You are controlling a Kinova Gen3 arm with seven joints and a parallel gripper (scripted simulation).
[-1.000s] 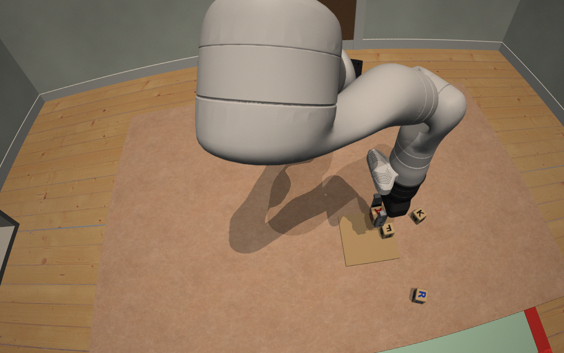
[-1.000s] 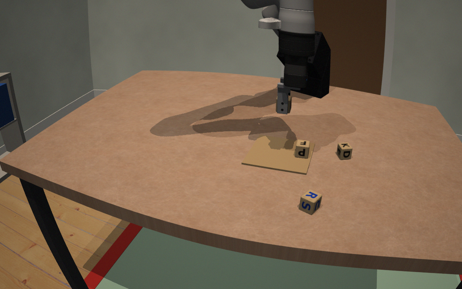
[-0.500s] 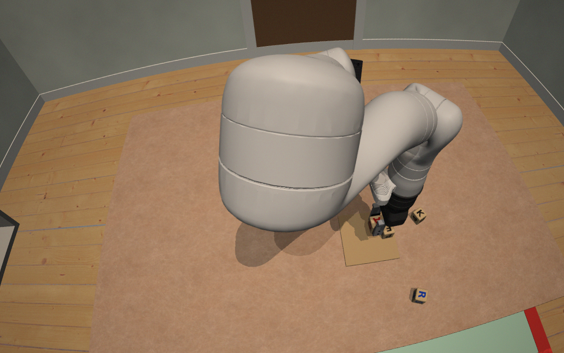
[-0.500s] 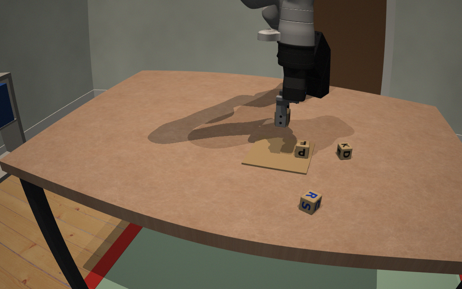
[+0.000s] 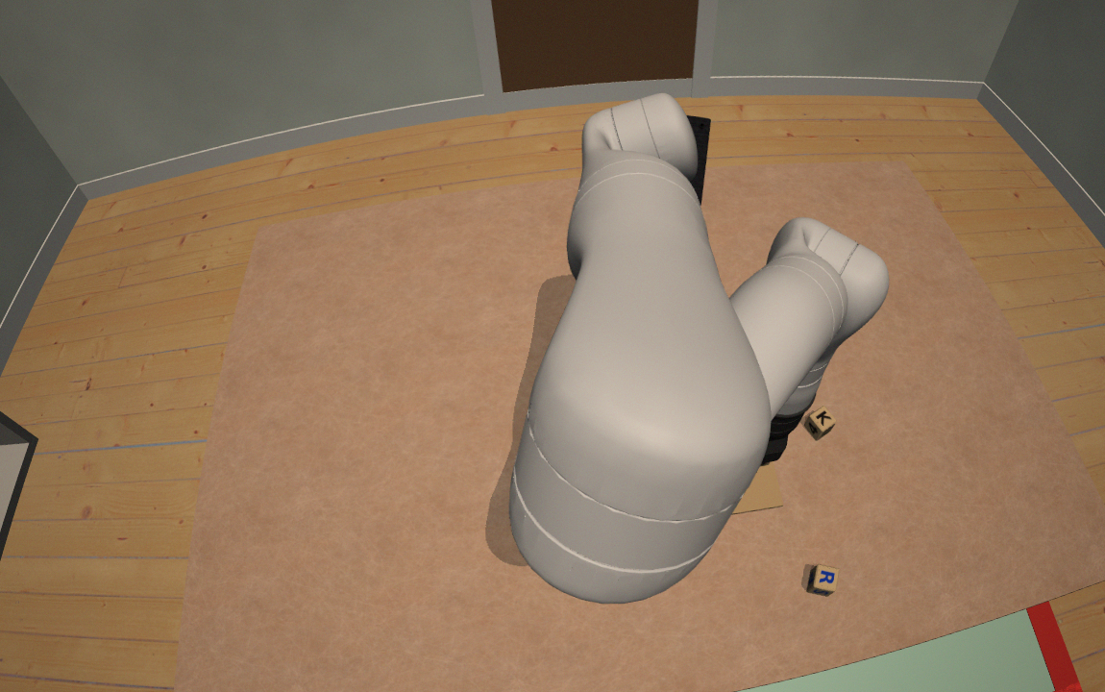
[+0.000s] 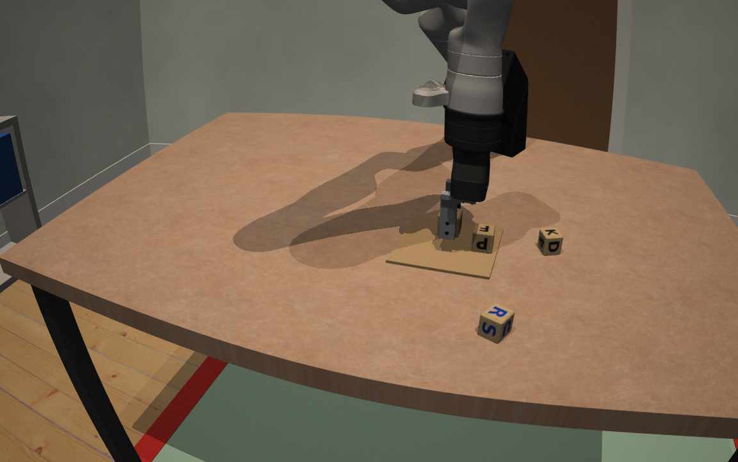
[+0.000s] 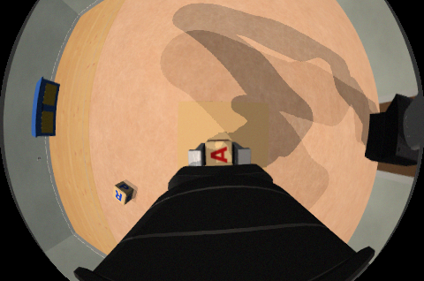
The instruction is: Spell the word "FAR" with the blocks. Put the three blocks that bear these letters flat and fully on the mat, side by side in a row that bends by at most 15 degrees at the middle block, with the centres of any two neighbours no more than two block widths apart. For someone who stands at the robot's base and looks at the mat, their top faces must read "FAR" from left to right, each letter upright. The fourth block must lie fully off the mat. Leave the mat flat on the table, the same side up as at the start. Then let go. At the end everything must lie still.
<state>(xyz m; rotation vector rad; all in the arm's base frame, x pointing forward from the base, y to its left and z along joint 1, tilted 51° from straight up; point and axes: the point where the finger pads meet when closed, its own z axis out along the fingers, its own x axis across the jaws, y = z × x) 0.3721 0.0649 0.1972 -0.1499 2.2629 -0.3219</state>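
My gripper is now 40 mm above the tan mat and 10 mm past it. Also, from my hand: F block 50 mm to the left, 30 mm below, 10 mm behind; then R block 180 mm ahead, 90 mm to the left, 30 mm below; then K block 150 mm to the left, 40 mm behind, 30 mm below.
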